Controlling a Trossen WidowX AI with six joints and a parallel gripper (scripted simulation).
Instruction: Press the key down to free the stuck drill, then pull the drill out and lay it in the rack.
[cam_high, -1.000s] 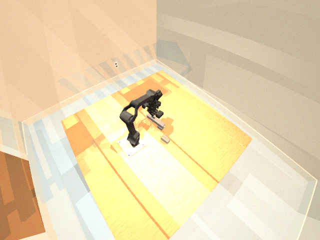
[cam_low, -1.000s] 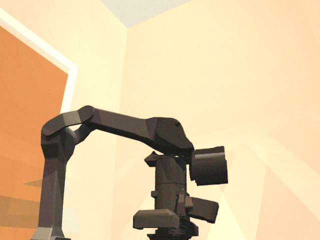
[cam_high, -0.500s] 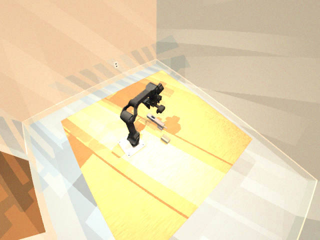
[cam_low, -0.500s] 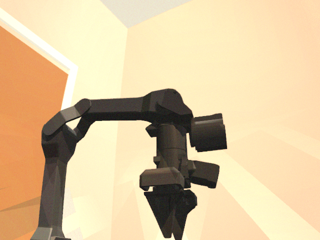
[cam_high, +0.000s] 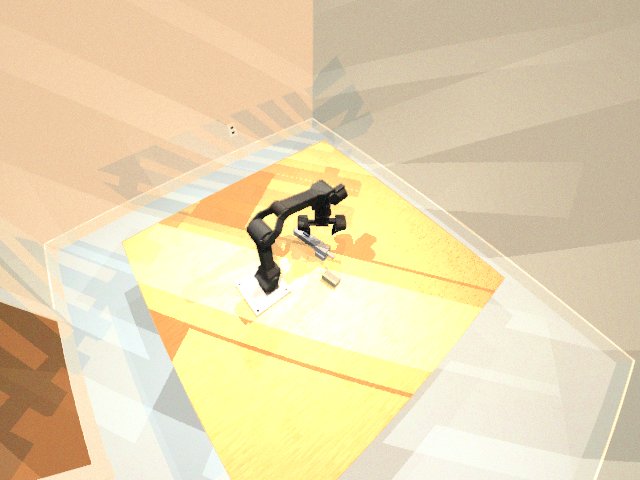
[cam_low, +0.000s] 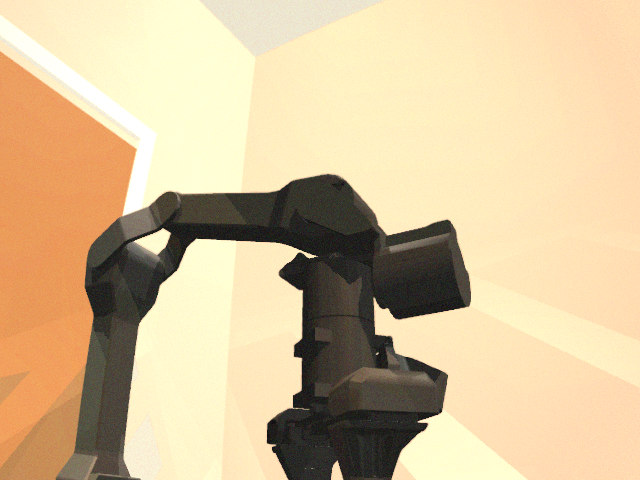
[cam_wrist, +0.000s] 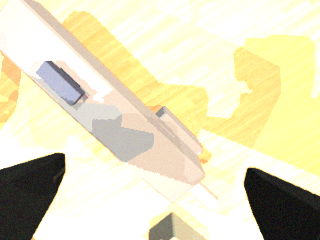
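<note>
My gripper tip is 1 cm past the drill, 3 cm to the left of it and 7 cm above it. Also, from my gripper tip: key (3 cm behind, 6 cm to the left, 7 cm below); grey block (6 cm behind, 15 cm to the right, 10 cm below).
</note>
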